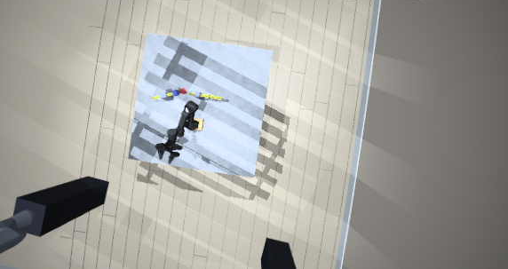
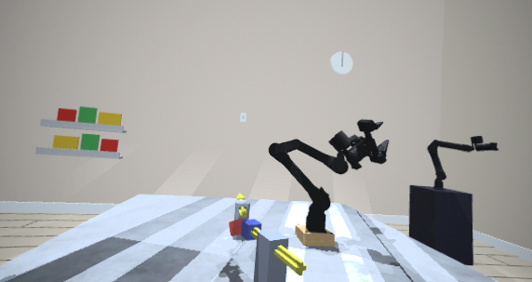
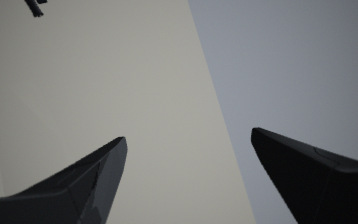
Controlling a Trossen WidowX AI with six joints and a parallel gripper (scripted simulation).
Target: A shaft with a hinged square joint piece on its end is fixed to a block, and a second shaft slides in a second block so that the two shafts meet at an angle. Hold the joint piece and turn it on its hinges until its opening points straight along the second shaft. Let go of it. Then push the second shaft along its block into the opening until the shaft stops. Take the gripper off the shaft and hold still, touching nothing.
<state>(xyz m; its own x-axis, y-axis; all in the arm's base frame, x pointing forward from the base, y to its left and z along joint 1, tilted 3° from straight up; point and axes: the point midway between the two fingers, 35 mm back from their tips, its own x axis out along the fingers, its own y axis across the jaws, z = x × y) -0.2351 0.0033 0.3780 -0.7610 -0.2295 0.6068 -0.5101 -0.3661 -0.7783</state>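
Now: gripper tip 550 mm short of the red joint piece, 190 mm to the right of it and 350 mm above it.
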